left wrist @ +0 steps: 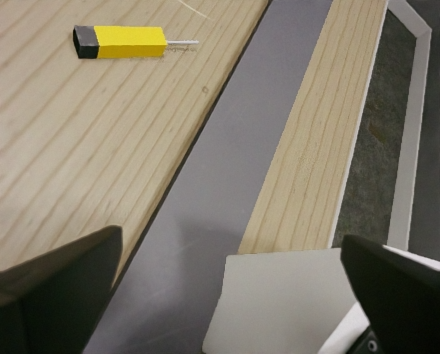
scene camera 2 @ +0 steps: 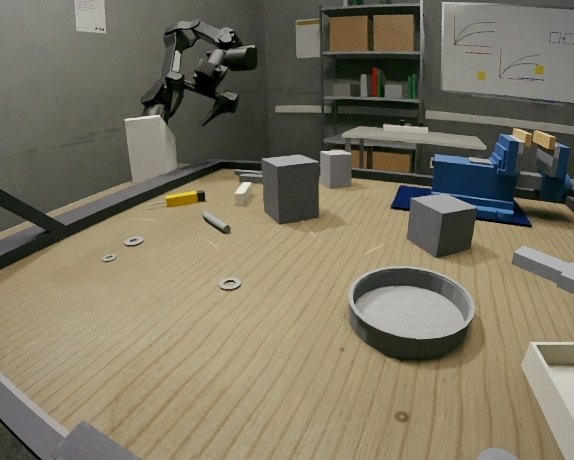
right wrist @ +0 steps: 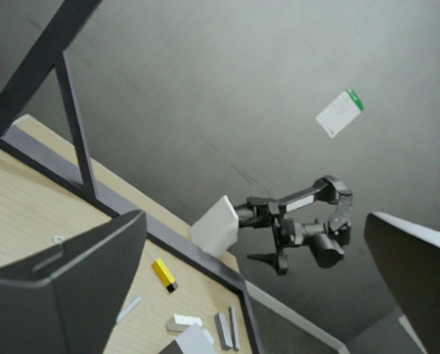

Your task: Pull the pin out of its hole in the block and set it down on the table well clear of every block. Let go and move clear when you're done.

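Places are measured from the left arm's base along level axes (x ahead, y left, z up), in centimetres.
Pixels of known places: left gripper, between the fingertips: (left wrist: 233,241) (scene camera 2: 186,119) (right wrist: 244,240); right gripper, between the fingertips: (right wrist: 255,222); left arm's base, origin of its link: (scene camera 2: 150,128).
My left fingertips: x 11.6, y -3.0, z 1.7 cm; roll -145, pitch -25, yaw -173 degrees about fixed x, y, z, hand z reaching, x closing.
Observation:
Ahead of a thing's pixels: the offset from my left fingertips to its top centre. "spot": to the spot under its first point.
A grey cylindrical pin {dy -28.2, dx +15.9, dz -13.6 cm} (scene camera 2: 216,222) (right wrist: 129,309) lies on its side on the wooden table, apart from the blocks. A tall grey block {dy -22.5, dx +27.0, dz -5.8 cm} (scene camera 2: 290,190) stands to its right in the scene view, a smaller grey block {dy -3.9, dx +34.1, dz -7.8 cm} (scene camera 2: 336,169) stands behind that one, and a grey cube {dy -32.6, dx +48.8, dz -8.8 cm} (scene camera 2: 441,225) stands farther right. No hole can be made out in them. My left gripper (scene camera 2: 205,122) (left wrist: 233,241) is open and empty, raised high near the table's edge, well away from the pin. My right gripper is open and empty, also away from the pin.
A yellow screwdriver-like tool {dy -18.3, dx +4.3, dz -13.0 cm} (scene camera 2: 182,198) (left wrist: 131,42) (right wrist: 164,274) and a small white block {dy -15.2, dx +17.2, dz -12.4 cm} (scene camera 2: 243,194) (right wrist: 182,322) lie near the pin. Several washers lie nearer the scene camera. A round grey dish {dy -49.4, dx +41.6, dz -12.5 cm} (scene camera 2: 411,345), a blue vise (scene camera 2: 470,177) and a white tray {spot: dy -60.2, dx +50.2, dz -14.0 cm} (scene camera 2: 542,395) are farther right.

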